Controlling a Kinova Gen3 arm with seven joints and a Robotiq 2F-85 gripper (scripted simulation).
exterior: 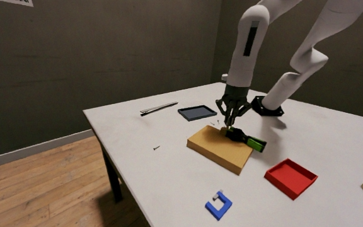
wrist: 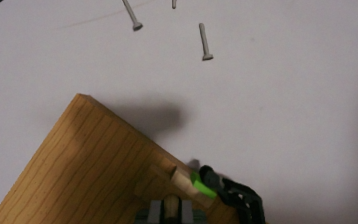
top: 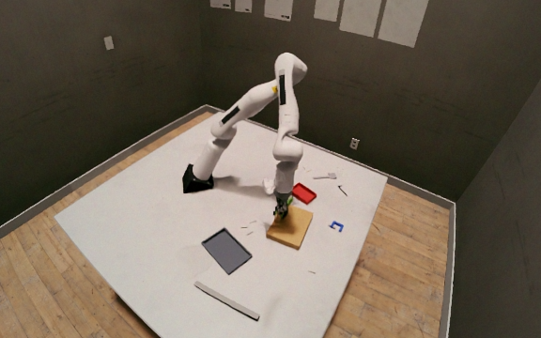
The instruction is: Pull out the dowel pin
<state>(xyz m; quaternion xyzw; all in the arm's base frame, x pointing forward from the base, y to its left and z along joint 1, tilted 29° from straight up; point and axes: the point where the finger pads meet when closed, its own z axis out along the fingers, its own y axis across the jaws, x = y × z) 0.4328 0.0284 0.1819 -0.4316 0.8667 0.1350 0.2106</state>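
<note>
Now: the dowel pin 20 mm below my hand. Round my hand: grey tray (50 mm behind, 260 mm to the right, 90 mm below); red tray (40 mm behind, 220 mm to the left, 90 mm below); small wooden block (50 mm below).
</note>
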